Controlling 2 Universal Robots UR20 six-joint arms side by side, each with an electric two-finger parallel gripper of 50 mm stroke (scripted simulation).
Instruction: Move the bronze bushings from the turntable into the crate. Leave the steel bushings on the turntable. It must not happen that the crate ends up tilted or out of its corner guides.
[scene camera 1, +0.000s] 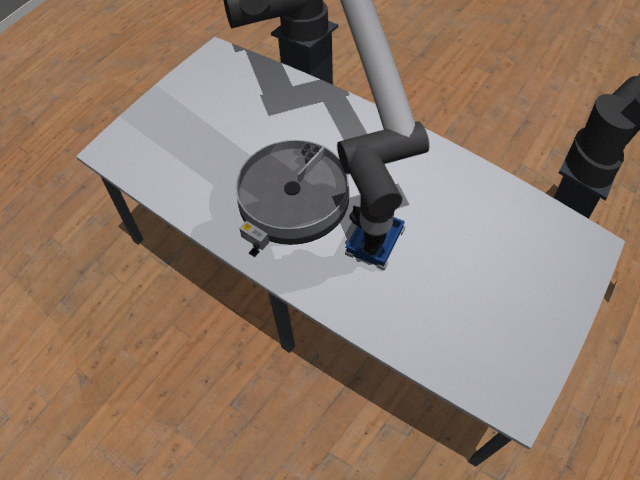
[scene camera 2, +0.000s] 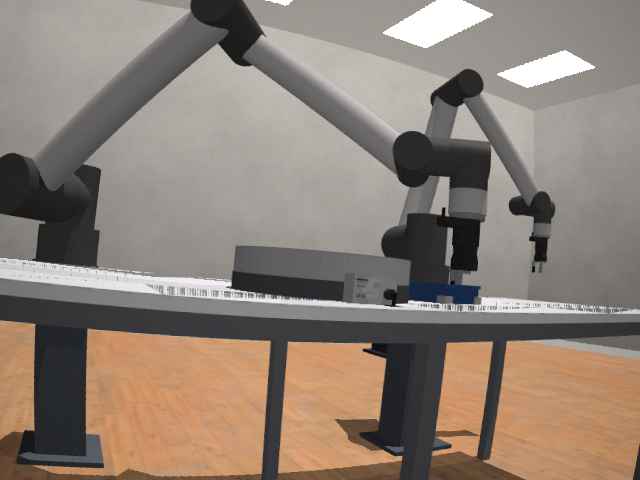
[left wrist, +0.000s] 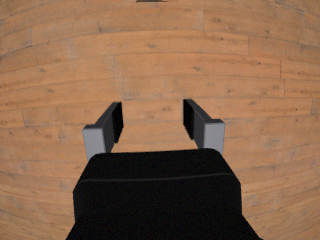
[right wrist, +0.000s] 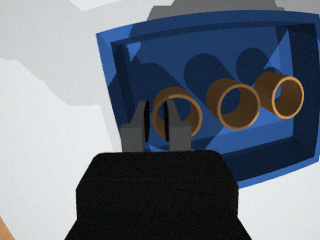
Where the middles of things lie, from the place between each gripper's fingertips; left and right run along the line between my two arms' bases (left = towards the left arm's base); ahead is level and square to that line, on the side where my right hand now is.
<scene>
Now: right hand 6 cm past the blue crate (scene camera 1: 354, 246), 2 cm above it and 1 cm to the left of it.
</scene>
